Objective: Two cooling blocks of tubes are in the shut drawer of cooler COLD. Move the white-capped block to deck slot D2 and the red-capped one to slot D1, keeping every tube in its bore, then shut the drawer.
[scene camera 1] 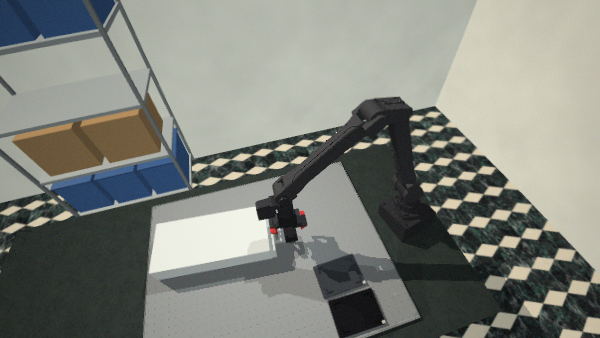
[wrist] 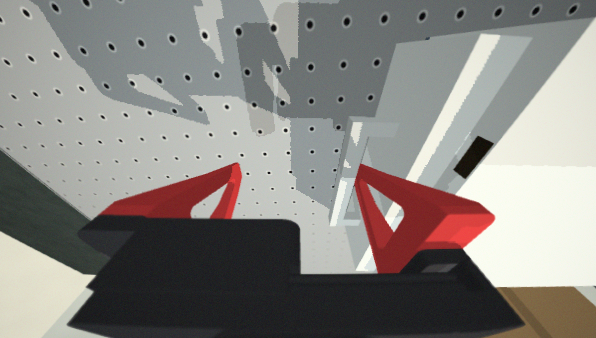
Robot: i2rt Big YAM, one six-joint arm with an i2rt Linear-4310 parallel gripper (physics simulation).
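Pixels of known places: gripper, fingertip midpoint: [wrist: 297,169]; arm's base, origin of the base link: [scene camera 1: 407,207].
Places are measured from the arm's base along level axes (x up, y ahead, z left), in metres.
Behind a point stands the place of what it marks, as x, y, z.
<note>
The cooler COLD [scene camera 1: 210,240] {0.019, 0.796, 0.047} [wrist: 540,215] {0.019, 0.642, 0.035} is a long white box. Its drawer front [wrist: 425,90] {-0.010, 0.554, 0.090} is pale grey and looks shut. A pale bar handle [wrist: 340,202] {-0.019, 0.536, -0.007} stands out from it. My gripper [scene camera 1: 288,226] {-0.026, 0.494, 0.021} [wrist: 297,169] {-0.026, 0.494, 0.021} is open and empty, at the handle end of the cooler. In the wrist view the handle shows between the fingers, close beside the right red fingertip; whether they touch cannot be told. Two dark square deck slots [scene camera 1: 340,276] {-0.053, 0.325, 0.221} [scene camera 1: 357,312] {-0.053, 0.294, 0.349} lie side by side; which is D1 or D2 cannot be told. The blocks and tubes do not show.
The cooler and the slots are on a grey perforated board [scene camera 1: 200,312] {-0.065, 0.836, 0.278} [wrist: 150,120] {-0.064, 0.350, 0.036}. The arm's base [scene camera 1: 405,220] {0.009, 0.033, 0.062} stands beyond the board's right edge. A shelf rack [scene camera 1: 125,75] with blue bins [scene camera 1: 117,187] and brown boxes [scene camera 1: 122,135] stands at the back left. A dark rectangle [wrist: 473,157] {0.015, 0.576, 0.067} marks the cooler's front.
</note>
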